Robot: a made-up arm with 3 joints. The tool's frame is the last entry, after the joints.
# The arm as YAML. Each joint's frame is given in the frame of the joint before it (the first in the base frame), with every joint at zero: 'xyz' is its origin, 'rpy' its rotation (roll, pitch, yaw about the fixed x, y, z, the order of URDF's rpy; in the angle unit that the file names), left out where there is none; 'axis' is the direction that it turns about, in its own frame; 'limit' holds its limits. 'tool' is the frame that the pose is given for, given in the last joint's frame.
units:
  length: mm
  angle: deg
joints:
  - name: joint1
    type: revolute
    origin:
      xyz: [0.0, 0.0, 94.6]
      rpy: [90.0, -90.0, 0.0]
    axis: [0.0, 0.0, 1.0]
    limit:
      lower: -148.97
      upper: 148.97
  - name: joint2
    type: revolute
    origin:
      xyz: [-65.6, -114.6, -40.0]
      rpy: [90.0, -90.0, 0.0]
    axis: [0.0, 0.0, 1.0]
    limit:
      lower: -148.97
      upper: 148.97
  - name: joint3
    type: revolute
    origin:
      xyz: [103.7, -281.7, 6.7]
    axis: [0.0, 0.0, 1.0]
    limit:
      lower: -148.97
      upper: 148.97
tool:
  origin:
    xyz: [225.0, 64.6, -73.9]
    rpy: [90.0, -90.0, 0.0]
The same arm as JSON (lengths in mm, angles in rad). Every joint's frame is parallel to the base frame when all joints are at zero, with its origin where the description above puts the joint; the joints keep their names.
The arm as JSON. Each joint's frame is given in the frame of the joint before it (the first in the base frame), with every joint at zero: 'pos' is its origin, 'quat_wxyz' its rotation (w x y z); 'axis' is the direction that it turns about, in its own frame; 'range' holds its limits. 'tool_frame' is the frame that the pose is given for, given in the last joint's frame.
{"length_unit": "mm", "angle_unit": "rad", "joints": [{"joint": "joint1", "pos": [0.0, 0.0, 94.6], "quat_wxyz": [1.0, 0.0, 0.0, 0.0], "axis": [0.0, -1.0, 0.0], "range": [-2.6, 2.6]}, {"joint": "joint2", "pos": [114.6, 40.0, -65.6], "quat_wxyz": [1.0, 0.0, 0.0, 0.0], "axis": [1.0, 0.0, 0.0], "range": [-2.6, 2.6]}, {"joint": "joint3", "pos": [6.7, -103.7, 281.7], "quat_wxyz": [1.0, 0.0, 0.0, 0.0], "axis": [1.0, 0.0, 0.0], "range": [-2.6, 2.6]}], "tool_frame": {"pos": [-73.9, -225.0, -64.6], "quat_wxyz": [1.0, 0.0, 0.0, 0.0]}}
